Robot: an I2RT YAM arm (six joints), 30 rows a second.
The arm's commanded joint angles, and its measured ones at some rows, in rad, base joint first. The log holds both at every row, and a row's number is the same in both.
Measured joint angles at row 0: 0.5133 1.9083 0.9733 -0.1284 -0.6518 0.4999
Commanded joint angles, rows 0 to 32: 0.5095 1.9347 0.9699 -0.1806 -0.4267 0.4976; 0.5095 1.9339 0.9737 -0.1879 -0.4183 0.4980; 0.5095 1.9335 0.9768 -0.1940 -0.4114 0.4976; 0.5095 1.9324 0.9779 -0.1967 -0.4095 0.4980; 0.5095 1.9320 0.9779 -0.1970 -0.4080 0.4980; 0.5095 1.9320 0.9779 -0.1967 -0.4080 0.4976; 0.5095 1.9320 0.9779 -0.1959 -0.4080 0.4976; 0.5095 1.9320 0.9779 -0.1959 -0.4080 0.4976; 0.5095 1.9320 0.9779 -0.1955 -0.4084 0.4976; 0.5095 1.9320 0.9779 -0.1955 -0.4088 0.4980; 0.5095 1.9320 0.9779 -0.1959 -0.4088 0.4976; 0.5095 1.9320 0.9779 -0.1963 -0.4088 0.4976; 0.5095 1.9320 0.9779 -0.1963 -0.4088 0.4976; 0.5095 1.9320 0.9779 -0.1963 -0.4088 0.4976; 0.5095 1.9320 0.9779 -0.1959 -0.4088 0.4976; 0.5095 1.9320 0.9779 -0.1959 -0.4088 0.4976; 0.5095 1.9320 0.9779 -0.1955 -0.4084 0.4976; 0.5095 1.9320 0.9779 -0.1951 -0.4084 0.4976; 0.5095 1.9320 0.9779 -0.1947 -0.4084 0.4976; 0.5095 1.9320 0.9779 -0.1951 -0.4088 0.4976; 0.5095 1.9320 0.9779 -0.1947 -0.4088 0.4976; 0.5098 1.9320 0.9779 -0.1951 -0.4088 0.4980; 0.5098 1.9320 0.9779 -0.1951 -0.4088 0.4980; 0.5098 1.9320 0.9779 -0.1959 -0.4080 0.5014; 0.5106 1.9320 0.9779 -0.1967 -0.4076 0.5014; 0.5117 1.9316 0.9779 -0.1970 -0.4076 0.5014; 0.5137 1.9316 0.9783 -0.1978 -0.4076 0.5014; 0.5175 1.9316 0.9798 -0.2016 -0.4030 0.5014; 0.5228 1.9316 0.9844 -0.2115 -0.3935 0.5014; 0.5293 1.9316 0.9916 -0.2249 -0.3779 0.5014; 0.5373 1.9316 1.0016 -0.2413 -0.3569 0.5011; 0.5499 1.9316 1.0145 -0.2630 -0.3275 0.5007; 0.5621 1.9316 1.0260 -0.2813 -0.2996 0.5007
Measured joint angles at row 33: 0.5388 1.8912 1.0355 -0.2310 -0.4717 0.4973
